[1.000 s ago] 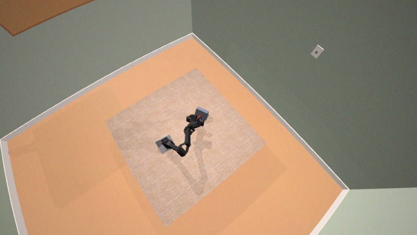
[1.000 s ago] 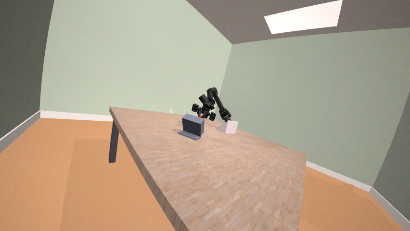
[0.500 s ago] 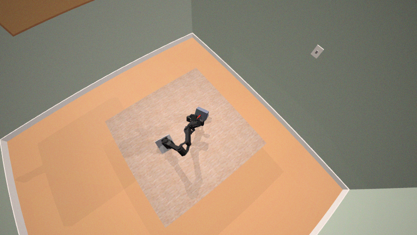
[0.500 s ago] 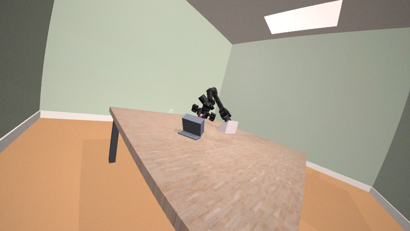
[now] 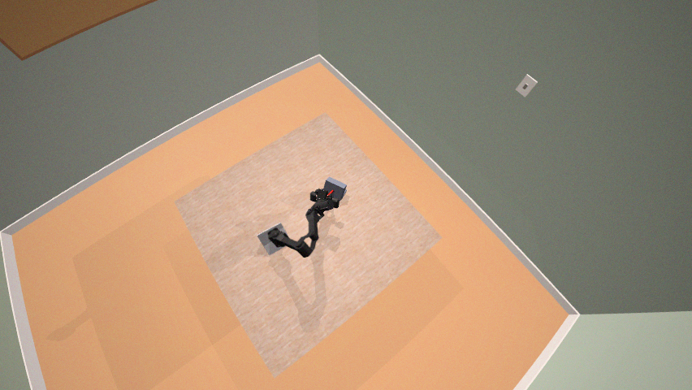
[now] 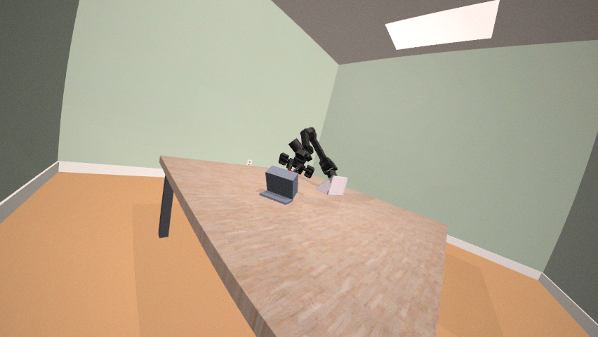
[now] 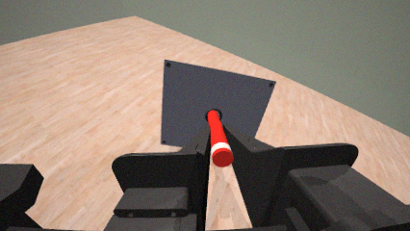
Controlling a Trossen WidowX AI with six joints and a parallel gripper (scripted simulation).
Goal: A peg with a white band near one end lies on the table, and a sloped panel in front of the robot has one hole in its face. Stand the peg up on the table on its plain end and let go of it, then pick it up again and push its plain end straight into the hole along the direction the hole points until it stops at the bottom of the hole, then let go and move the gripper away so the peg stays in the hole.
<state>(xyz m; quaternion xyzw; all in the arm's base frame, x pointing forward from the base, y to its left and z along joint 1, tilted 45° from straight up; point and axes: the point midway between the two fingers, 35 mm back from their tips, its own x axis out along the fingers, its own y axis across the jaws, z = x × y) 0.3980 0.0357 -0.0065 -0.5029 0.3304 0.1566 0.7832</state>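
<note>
Right now my gripper tip is 50 mm short of the panel, 30 mm to the right of it and 30 mm above it. Round my gripper tip: flat foot plate: 70 mm ahead, 40 mm to the left, 100 mm below; peg: 10 mm behind, 10 mm to the right, 10 mm above.
</note>
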